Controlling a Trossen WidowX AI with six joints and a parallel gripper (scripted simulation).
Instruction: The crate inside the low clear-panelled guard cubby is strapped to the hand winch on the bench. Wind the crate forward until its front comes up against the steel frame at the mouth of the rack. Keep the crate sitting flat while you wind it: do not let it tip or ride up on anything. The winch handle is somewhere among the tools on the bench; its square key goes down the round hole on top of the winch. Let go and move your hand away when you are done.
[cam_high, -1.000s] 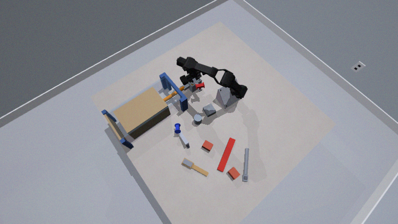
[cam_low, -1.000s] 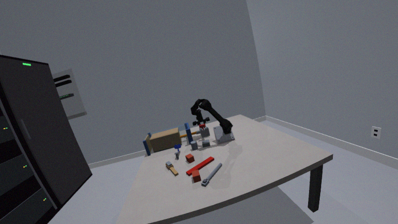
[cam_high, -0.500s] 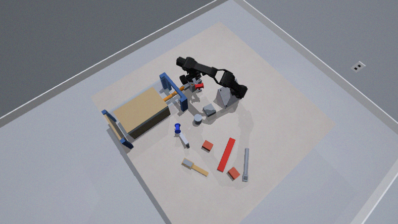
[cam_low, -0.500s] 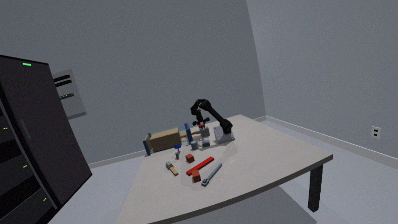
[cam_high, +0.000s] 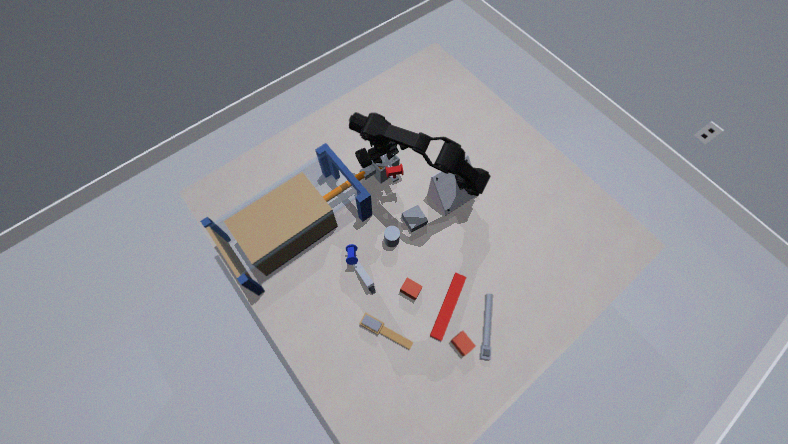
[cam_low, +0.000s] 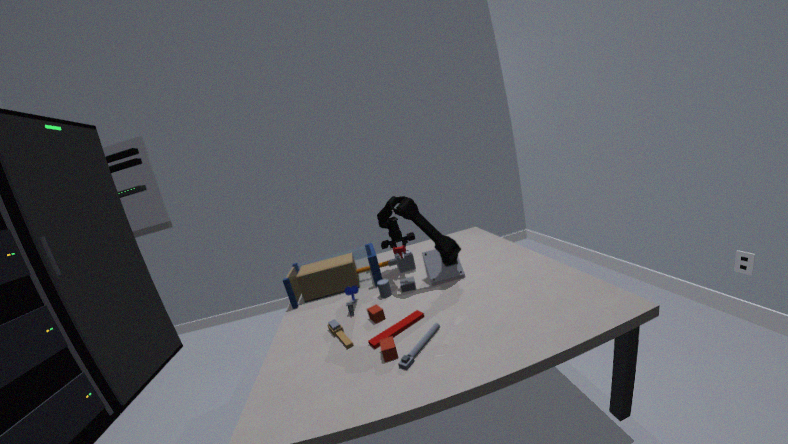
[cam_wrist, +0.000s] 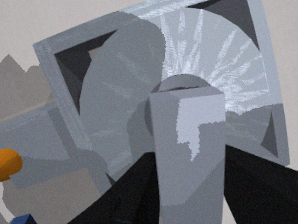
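Now: the red-knobbed handle 1 cm ahead of my gripper tip, 4 cm to the left of it and 2 cm above it. The rest, counted from my gripper tip: red knob (2 cm ahead, 8 cm to the left, 4 cm above); then blue frame (16 cm ahead, 1 cm to the right, 2 cm above); then grey winch (2 cm behind, 3 cm to the right, 6 cm below).
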